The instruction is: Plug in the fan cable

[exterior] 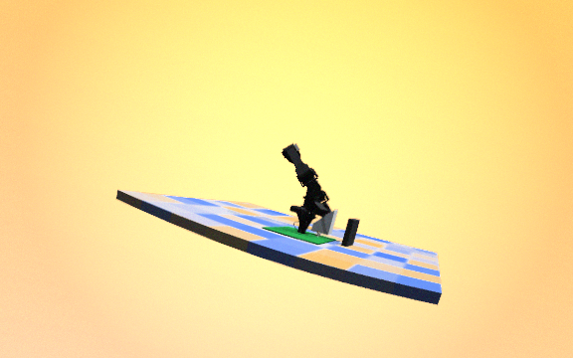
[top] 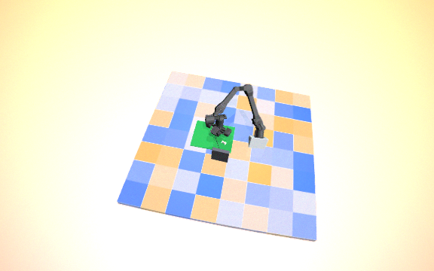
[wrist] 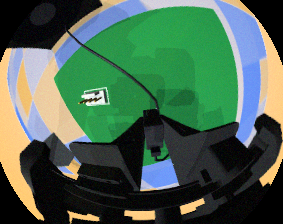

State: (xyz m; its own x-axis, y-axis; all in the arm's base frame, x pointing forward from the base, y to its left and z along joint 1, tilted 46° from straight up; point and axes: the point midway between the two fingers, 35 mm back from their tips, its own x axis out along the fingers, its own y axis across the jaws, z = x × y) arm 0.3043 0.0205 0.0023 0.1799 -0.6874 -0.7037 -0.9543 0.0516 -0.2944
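My gripper tip is now 30 mm short of the green board, 10 mm to the right of it and 30 mm above it. The rest, counted from my gripper tip: white four-pin header: 60 mm behind, 50 mm to the left, 20 mm below; then dark plug: 10 mm to the right, 10 mm above; then black fan: 60 mm behind, 190 mm to the left, 40 mm above.
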